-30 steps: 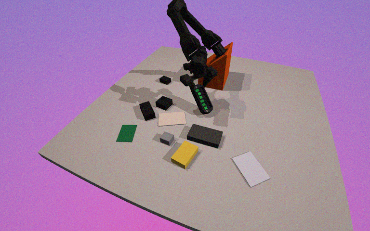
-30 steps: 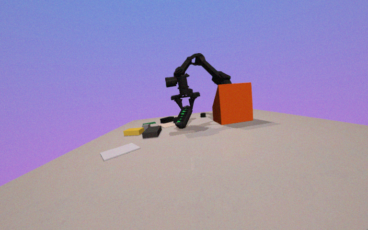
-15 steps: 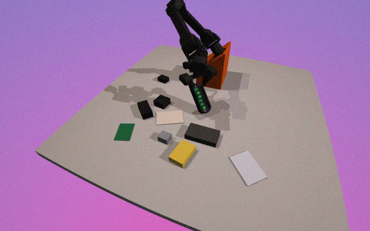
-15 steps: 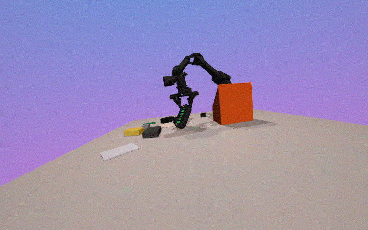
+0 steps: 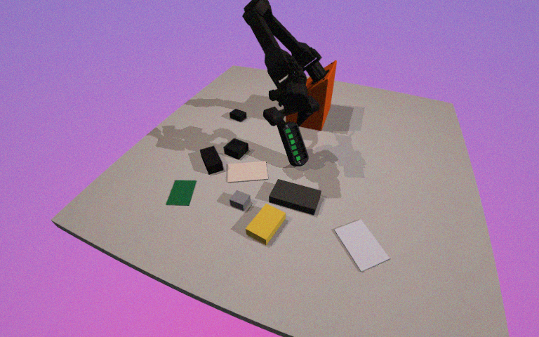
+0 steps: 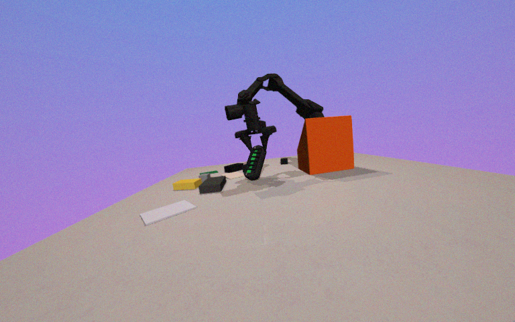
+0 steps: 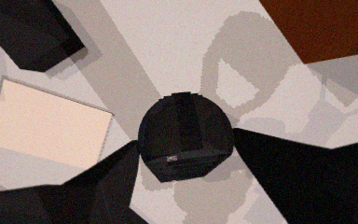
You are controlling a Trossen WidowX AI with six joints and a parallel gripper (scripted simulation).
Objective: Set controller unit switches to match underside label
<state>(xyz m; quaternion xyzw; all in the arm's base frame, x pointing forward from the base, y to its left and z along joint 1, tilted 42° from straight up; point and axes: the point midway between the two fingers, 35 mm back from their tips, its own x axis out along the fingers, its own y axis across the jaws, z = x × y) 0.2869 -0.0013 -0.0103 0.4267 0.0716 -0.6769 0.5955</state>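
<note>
My gripper tip is now 180 mm short of the dark grey box, 120 mm to the right of it and 100 mm above it. Round my gripper tip: grey cube (280 mm ahead, 100 mm below, 20 mm to the right); beige card (150 mm ahead, 110 mm below, 80 mm to the right); yellow block (310 mm ahead, 100 mm below, 90 mm to the left).
</note>
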